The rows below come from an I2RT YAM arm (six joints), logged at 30 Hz.
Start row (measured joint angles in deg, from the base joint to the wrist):
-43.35, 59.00, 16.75, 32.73, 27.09, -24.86
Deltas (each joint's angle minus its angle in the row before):
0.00, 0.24, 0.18, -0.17, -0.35, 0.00
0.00, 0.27, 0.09, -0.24, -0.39, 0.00
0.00, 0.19, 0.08, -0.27, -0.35, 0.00
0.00, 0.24, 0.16, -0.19, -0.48, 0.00
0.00, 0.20, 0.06, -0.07, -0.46, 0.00
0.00, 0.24, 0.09, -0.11, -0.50, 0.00
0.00, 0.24, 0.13, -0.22, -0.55, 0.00
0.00, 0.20, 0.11, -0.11, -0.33, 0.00
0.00, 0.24, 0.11, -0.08, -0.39, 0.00
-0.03, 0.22, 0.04, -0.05, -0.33, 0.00
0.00, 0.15, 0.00, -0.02, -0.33, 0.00
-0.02, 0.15, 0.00, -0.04, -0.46, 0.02
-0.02, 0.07, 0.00, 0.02, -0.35, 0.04
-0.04, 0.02, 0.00, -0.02, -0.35, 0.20
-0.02, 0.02, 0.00, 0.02, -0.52, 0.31
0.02, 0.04, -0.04, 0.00, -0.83, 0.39
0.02, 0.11, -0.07, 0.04, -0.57, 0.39
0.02, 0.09, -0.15, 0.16, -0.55, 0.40
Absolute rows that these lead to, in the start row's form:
-43.35, 59.24, 16.93, 32.56, 26.74, -24.86
-43.35, 59.51, 17.02, 32.32, 26.35, -24.86
-43.35, 59.70, 17.10, 32.05, 26.00, -24.86
-43.35, 59.94, 17.26, 31.86, 25.52, -24.86
-43.35, 60.14, 17.32, 31.79, 25.06, -24.86
-43.35, 60.38, 17.41, 31.68, 24.56, -24.86
-43.35, 60.62, 17.54, 31.46, 24.01, -24.86
-43.35, 60.82, 17.65, 31.35, 23.68, -24.86
-43.35, 61.06, 17.76, 31.27, 23.29, -24.86
-43.38, 61.28, 17.80, 31.22, 22.96, -24.86
-43.38, 61.43, 17.80, 31.20, 22.63, -24.86
-43.40, 61.58, 17.80, 31.16, 22.17, -24.84
-43.42, 61.65, 17.80, 31.18, 21.82, -24.80
-43.46, 61.67, 17.80, 31.16, 21.47, -24.60
-43.48, 61.69, 17.80, 31.18, 20.95, -24.29
-43.46, 61.73, 17.76, 31.18, 20.12, -23.90
-43.44, 61.84, 17.69, 31.22, 19.55, -23.51
-43.42, 61.93, 17.54, 31.38, 19.00, -23.11

